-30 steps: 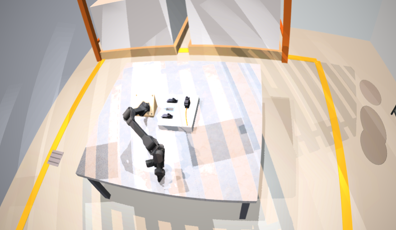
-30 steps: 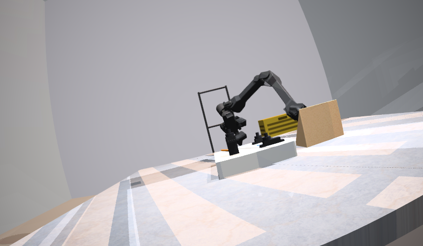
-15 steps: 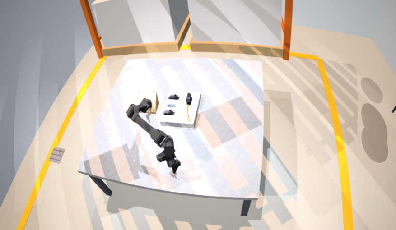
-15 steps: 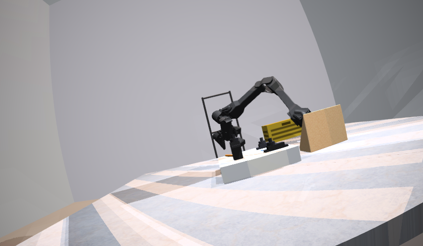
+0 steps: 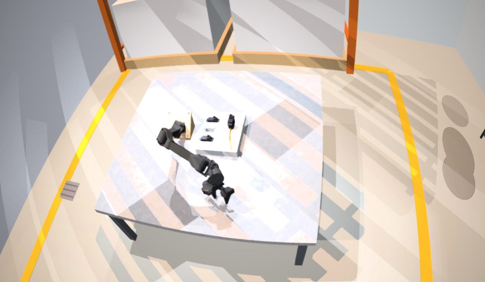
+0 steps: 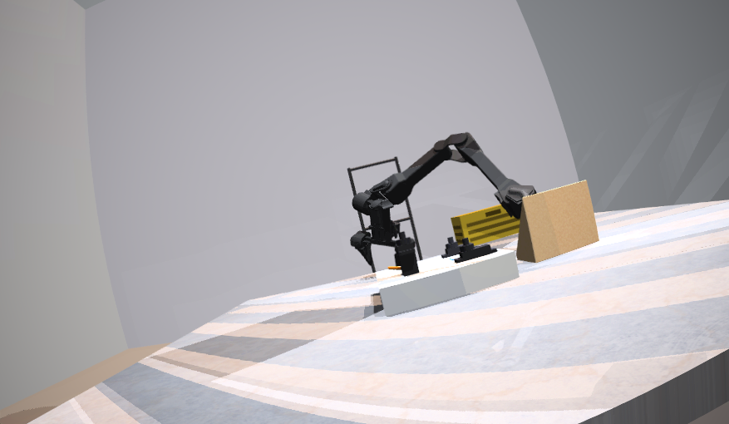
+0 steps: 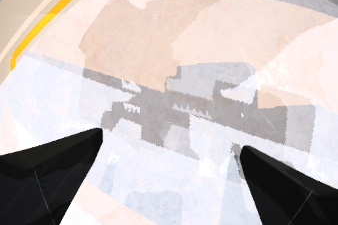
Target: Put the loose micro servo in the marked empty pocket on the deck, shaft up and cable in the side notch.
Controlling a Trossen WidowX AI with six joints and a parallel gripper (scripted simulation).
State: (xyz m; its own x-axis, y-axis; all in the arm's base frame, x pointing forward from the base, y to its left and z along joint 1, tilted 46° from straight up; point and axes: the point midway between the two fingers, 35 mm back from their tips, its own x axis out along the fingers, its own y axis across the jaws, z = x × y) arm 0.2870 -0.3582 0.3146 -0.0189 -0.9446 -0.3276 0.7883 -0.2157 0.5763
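Now: gripper tip 460 mm to the right of the white deck block.
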